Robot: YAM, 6 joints.
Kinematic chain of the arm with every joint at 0, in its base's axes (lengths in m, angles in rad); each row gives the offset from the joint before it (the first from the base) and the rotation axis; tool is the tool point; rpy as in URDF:
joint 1: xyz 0 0 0.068 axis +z
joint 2: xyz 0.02 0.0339 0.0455 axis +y
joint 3: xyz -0.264 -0.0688 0 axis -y
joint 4: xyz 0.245 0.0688 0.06 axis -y
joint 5: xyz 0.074 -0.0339 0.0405 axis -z
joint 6: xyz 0.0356 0 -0.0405 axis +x
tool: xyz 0 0 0 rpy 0 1.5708 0
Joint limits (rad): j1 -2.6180..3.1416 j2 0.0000..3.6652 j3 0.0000..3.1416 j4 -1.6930..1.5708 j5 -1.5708..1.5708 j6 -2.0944..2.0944
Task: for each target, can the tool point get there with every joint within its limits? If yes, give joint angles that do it. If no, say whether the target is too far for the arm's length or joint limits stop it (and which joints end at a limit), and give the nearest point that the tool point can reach.
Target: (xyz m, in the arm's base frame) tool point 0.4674 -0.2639 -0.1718
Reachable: yes | joints -0.5063 3.2535 2.2693 0.0937 0.1177 -0.8181
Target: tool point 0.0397 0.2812 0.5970
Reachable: yes | joints -1.8080 0.7962 2.2554 1.2015 0.8837 -1.4684
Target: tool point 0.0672 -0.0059 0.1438
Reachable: yes | joints 0.0154 0.7708 0.3500 -1.2576 0.1951 -0.4041
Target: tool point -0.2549 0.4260 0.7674
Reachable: no: too far | nearest point -0.1995 0.3334 0.6193 | short by 0.183 m
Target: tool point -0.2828 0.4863 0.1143
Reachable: yes | joints 2.1558 2.7035 2.2974 -0.5067 1.1689 -1.6356
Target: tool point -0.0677 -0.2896 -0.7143
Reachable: no: too far | nearest point -0.0624 -0.2667 -0.3795 | short by 0.336 m
